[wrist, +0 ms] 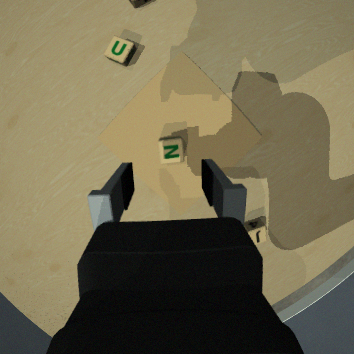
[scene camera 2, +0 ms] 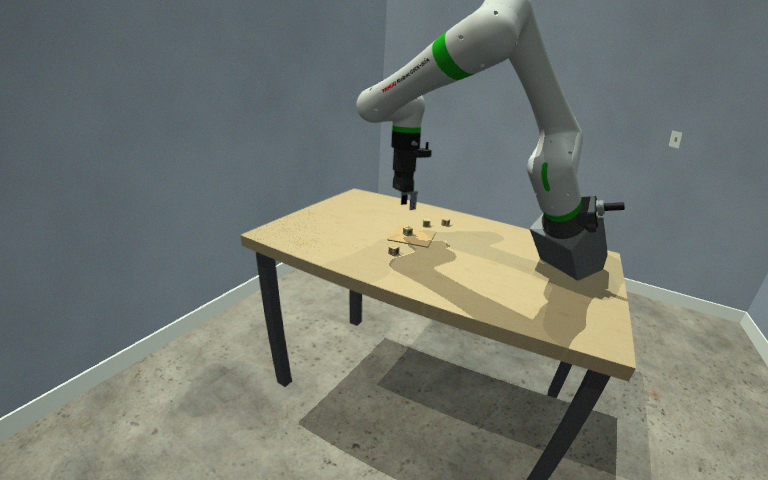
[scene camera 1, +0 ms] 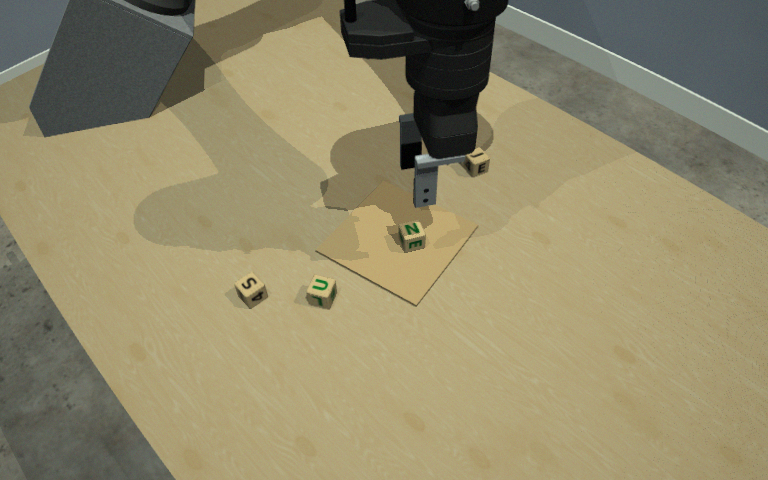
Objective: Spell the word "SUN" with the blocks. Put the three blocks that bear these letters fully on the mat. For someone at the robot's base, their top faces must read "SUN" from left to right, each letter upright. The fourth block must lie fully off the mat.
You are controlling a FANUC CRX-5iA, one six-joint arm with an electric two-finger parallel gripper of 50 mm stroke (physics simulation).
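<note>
The N block [scene camera 1: 412,236] [scene camera 2: 407,230] [wrist: 171,151] sits on the mat [scene camera 1: 413,285] [scene camera 2: 396,236] [wrist: 135,120], N face up; its letter lies sideways in the wrist view. The U block [scene camera 1: 321,291] [scene camera 2: 426,223] [wrist: 120,50] is off the mat, U face up. The S block [scene camera 1: 250,289] [scene camera 2: 445,221] is beyond it, S face up, cut off at the wrist view's top edge. The fourth block [scene camera 1: 477,162] [scene camera 2: 393,250] [wrist: 257,233], apparently J face up, is off the mat on the other side, partly hidden by the gripper in the wrist view. My gripper [scene camera 1: 417,185] [scene camera 2: 408,204] [wrist: 166,174] is open and empty, above the mat area.
The wooden table [scene camera 1: 453,384] [scene camera 2: 317,237] carries the mat and blocks. The robot's grey base block [scene camera 1: 113,67] [scene camera 2: 572,251] stands at one end of the table. Arm shadows fall across part of the mat and the table. Walls [scene camera 2: 169,113] stand behind the table.
</note>
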